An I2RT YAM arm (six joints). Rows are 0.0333 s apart.
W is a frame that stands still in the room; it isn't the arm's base.
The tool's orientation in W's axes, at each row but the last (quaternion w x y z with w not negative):
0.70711 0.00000 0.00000 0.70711
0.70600 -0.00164 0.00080 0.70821
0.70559 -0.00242 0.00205 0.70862
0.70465 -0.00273 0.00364 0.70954
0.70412 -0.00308 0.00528 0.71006
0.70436 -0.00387 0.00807 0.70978
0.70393 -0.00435 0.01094 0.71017
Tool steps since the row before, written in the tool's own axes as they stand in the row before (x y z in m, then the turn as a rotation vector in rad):
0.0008 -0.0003 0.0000 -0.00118 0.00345 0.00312
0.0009 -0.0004 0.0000 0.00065 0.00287 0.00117
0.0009 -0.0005 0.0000 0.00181 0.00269 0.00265
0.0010 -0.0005 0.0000 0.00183 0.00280 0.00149
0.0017 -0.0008 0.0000 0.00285 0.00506 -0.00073
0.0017 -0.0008 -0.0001 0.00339 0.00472 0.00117
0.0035 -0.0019 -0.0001 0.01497 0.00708 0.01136
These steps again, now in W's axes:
0.0003 0.0008 0.0000 -0.00345 -0.00118 0.00312
0.0004 0.0009 0.0000 -0.00287 0.00065 0.00116
0.0005 0.0009 0.0000 -0.00270 0.00182 0.00264
0.0005 0.0010 0.0000 -0.00281 0.00182 0.00148
0.0008 0.0017 0.0000 -0.00509 0.00280 -0.00075
0.0008 0.0017 -0.0001 -0.00474 0.00337 0.00114
0.0019 0.0035 -0.0002 -0.00711 0.01515 0.01110

